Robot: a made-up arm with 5 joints.
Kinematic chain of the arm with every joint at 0, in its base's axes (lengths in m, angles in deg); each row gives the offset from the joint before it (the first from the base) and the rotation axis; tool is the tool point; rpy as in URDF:
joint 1: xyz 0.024 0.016 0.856 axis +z
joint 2: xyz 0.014 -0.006 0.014 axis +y
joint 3: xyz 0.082 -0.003 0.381 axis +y
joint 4: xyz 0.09 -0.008 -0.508 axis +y
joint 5: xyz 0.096 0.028 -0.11 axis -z
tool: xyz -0.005 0.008 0 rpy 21.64 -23.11 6.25
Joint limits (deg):
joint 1: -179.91..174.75
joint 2: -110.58..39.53
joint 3: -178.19..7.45
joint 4: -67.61..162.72
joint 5: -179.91..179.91
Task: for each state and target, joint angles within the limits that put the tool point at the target. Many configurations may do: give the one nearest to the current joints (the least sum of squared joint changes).
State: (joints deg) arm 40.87 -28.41 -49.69 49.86 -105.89
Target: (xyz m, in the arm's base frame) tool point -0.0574 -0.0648 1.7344
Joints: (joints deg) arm 46.74 -65.15 -91.01 40.23 -106.69
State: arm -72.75 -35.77 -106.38 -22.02 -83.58
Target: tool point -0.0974 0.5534 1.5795
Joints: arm -76.55 -75.71 -102.92 -42.22 -83.74
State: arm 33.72 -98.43 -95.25 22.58 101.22
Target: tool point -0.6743 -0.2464 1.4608
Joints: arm 21.70 -96.36 -104.89 21.65 101.21
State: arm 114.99 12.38 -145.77 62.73 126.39
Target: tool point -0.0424 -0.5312 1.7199
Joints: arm 84.16 -39.01 -178.19 77.15 126.05
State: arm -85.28 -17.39 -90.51 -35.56 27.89
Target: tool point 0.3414 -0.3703 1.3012
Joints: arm -52.93 -23.90 -46.61 -45.94 27.67
